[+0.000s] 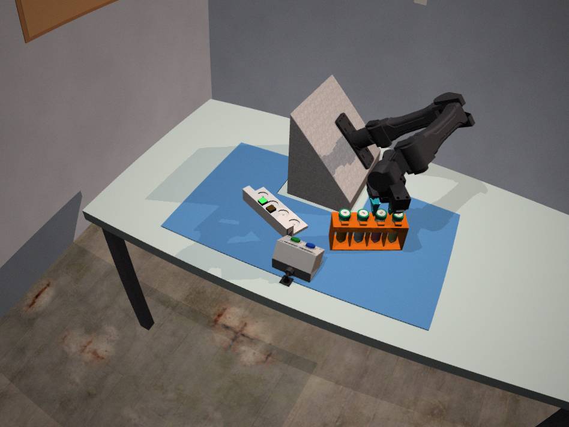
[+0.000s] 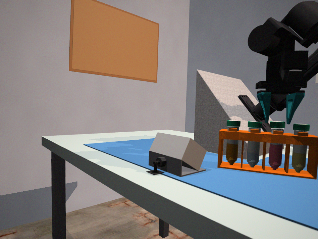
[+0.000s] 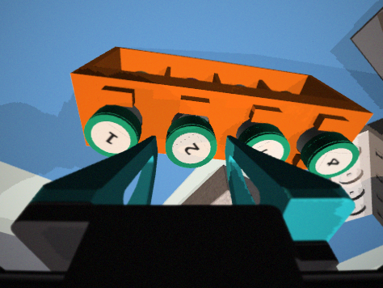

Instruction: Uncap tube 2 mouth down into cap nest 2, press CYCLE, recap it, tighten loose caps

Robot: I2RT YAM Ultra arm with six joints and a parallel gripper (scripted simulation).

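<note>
Now: hand 10 mm above the cap 2. Also, from my hand: cap 3: 20 mm ahead, 50 mm to the right, 10 mm below; cap 4: 40 mm ahead, 90 mm to the right, 10 mm below; cap 1: 20 mm behind, 50 mm to the left, 10 mm below.
</note>
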